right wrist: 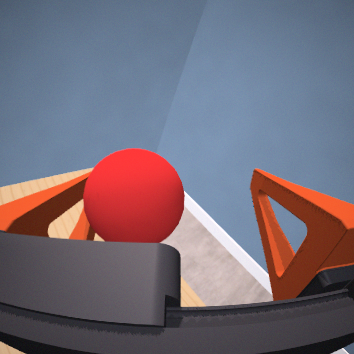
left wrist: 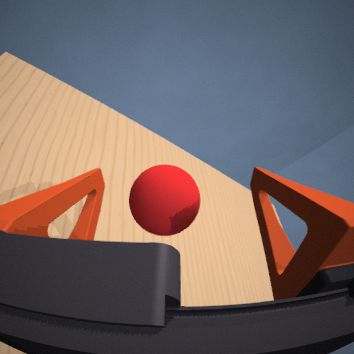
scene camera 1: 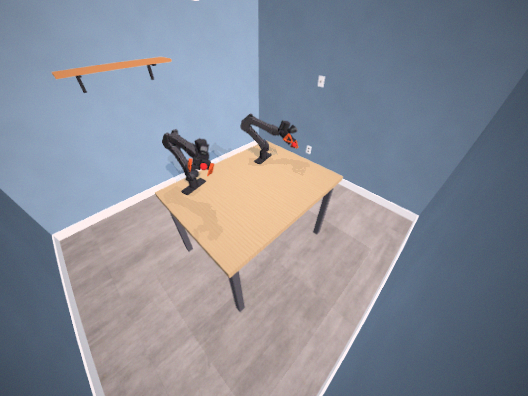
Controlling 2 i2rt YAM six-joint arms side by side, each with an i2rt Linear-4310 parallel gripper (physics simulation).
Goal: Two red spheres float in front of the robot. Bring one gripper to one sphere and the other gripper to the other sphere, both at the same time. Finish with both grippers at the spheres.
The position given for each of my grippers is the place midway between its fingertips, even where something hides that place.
I see my left gripper [left wrist: 176,175], my right gripper [right wrist: 177,177], a red sphere [left wrist: 164,199] and a red sphere [right wrist: 133,195].
